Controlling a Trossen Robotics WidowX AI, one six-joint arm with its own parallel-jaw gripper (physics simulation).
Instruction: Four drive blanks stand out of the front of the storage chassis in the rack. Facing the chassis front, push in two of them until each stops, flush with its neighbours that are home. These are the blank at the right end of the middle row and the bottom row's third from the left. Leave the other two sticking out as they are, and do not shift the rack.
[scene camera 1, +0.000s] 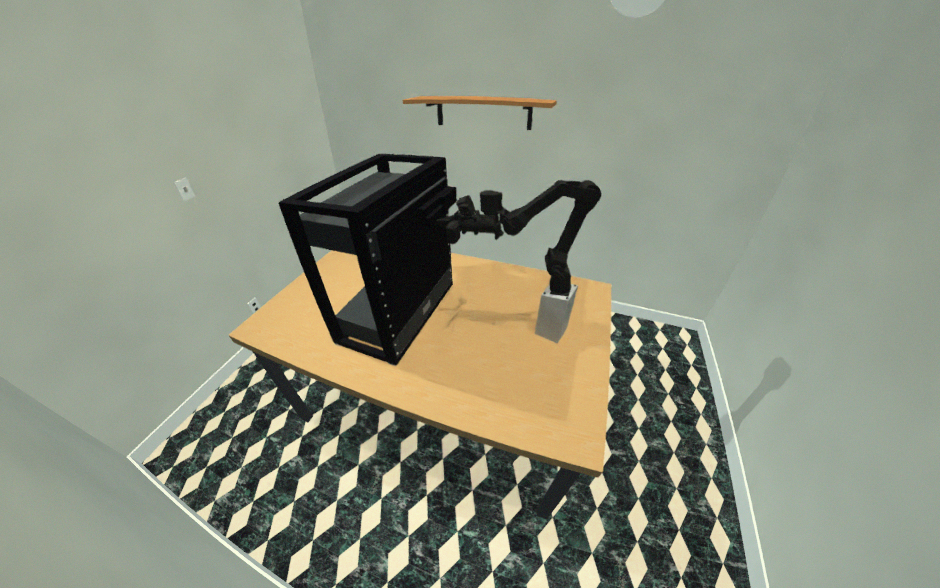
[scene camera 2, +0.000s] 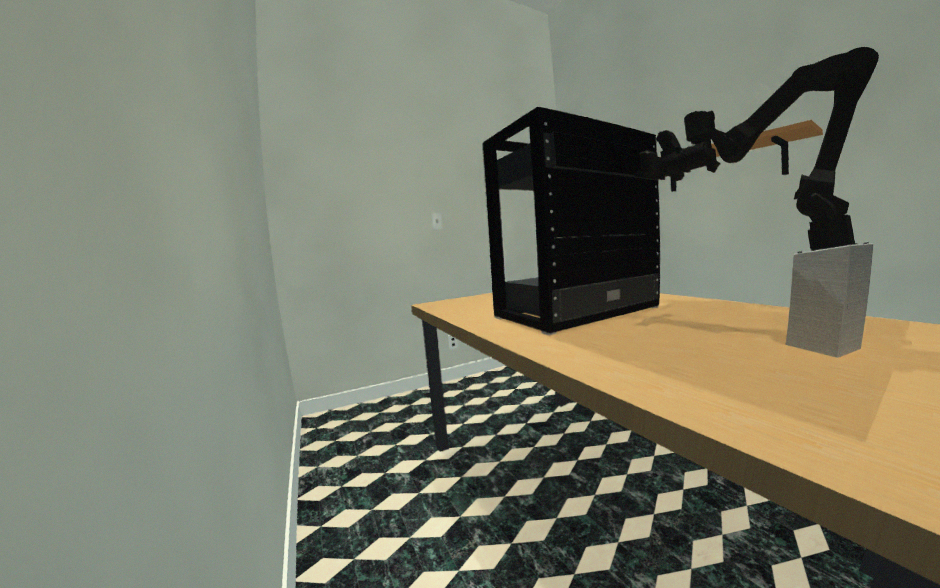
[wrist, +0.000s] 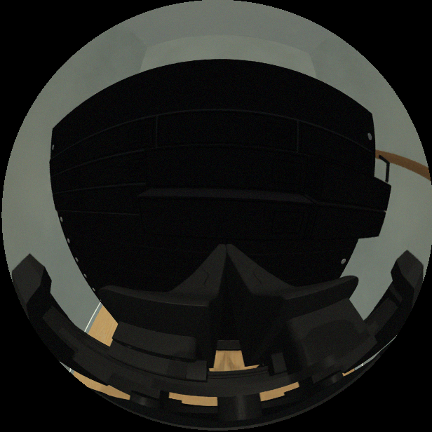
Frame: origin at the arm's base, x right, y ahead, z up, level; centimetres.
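Where they show: gripper, fingertip midpoint: (scene camera 1: 436, 221) (scene camera 2: 635, 175); arm's base at its link origin: (scene camera 1: 560, 290) (scene camera 2: 834, 248).
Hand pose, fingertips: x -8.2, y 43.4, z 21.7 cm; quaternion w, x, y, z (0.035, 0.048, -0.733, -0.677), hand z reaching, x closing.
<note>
Each offset is from my fingertips to the top centre of the thing. "spot": to the spot under its first point. Level surfaces: height alone.
The black rack {dx -6.6, dy +18.3, dz +16.1 cm} (scene camera 1: 374, 298) (scene camera 2: 545, 228) stands upright on the table. The storage chassis {spot: dx -28.7, dy +17.8, dz +6.7 cm} (scene camera 1: 331, 233) (scene camera 2: 516, 169) (wrist: 95, 197) is in its upper part; its front is nearly black, and row seams show faintly in the wrist view. There, a wide blank (wrist: 215, 215) stands out low at the centre, with its top edge lit. At the right end, a middle-row blank (wrist: 350, 192) and one below it (wrist: 347, 222) appear to stand out. Exact depths are hard to tell. My gripper (wrist: 224, 250) (scene camera 2: 642, 165) (scene camera 1: 443, 221) is shut and empty, its tips close before the chassis front, below the centre blank in the wrist view; contact cannot be told.
A grey panel with a light label {spot: dx -5.9, dy +4.2, dz -35.0 cm} (scene camera 2: 613, 295) fills the rack's bottom front. The arm's grey pedestal (scene camera 1: 556, 315) (scene camera 2: 828, 301) stands on the wooden table {dz -42.5 cm} (scene camera 1: 485, 409) (scene camera 2: 762, 409). A wooden wall shelf (scene camera 1: 479, 101) (scene camera 2: 797, 133) (wrist: 407, 162) is on the wall behind.
</note>
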